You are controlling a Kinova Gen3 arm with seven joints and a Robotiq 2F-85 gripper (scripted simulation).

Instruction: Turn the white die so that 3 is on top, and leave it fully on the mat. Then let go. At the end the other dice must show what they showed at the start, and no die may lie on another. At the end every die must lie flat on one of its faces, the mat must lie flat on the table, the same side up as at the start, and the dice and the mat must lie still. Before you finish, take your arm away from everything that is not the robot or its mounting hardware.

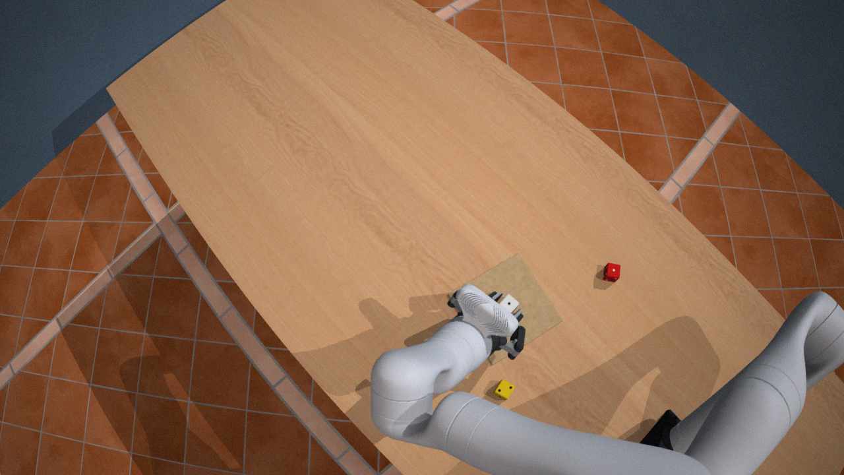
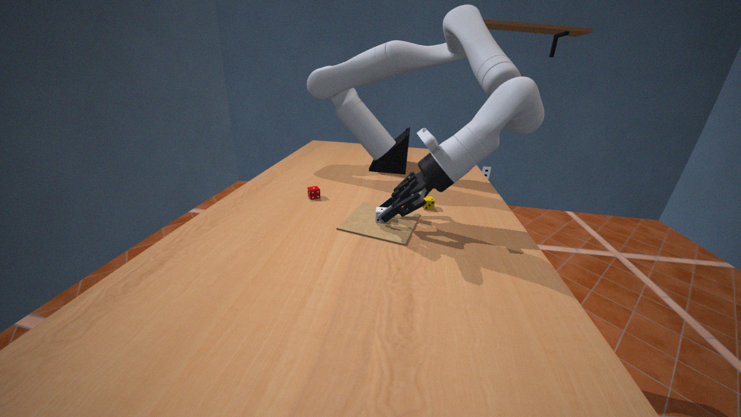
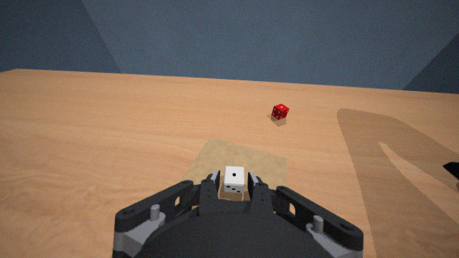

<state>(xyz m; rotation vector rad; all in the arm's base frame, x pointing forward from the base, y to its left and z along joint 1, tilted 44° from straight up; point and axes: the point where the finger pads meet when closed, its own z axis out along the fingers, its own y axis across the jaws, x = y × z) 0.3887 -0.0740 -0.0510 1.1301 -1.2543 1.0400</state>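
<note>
The white die lies 1 cm to the right of my hand and 1 cm below it. From my hand the other things lie so: tan mat: 3 cm below, 1 cm to the right; yellow die: 10 cm to the left, 8 cm behind, 1 cm below; red die: 17 cm to the right, 12 cm behind, 1 cm below.
</note>
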